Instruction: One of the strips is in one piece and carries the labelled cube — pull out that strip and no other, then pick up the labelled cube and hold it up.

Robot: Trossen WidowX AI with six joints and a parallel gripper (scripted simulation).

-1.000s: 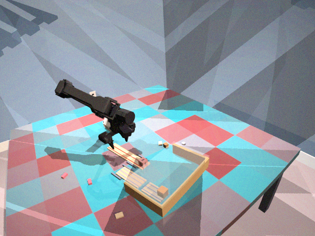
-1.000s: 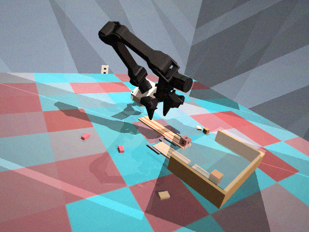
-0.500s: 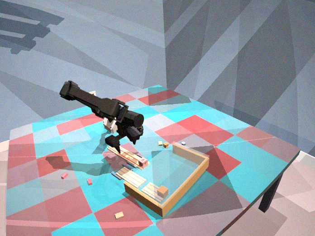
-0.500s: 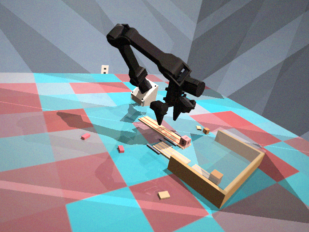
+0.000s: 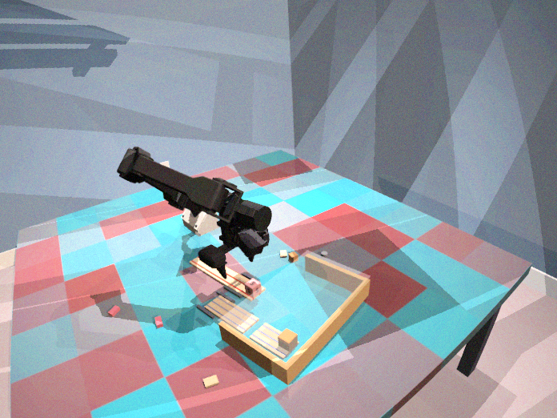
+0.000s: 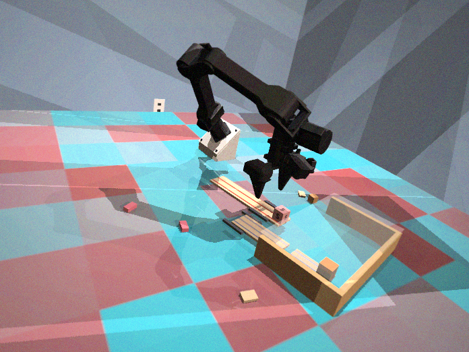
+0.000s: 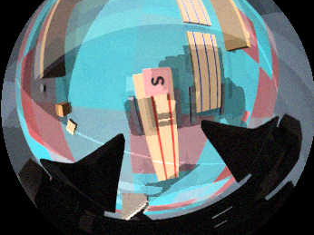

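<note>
My gripper tip is 50 mm short of the labelled cube marked s, 30 mm above it and 20 mm to the right of it.
</note>
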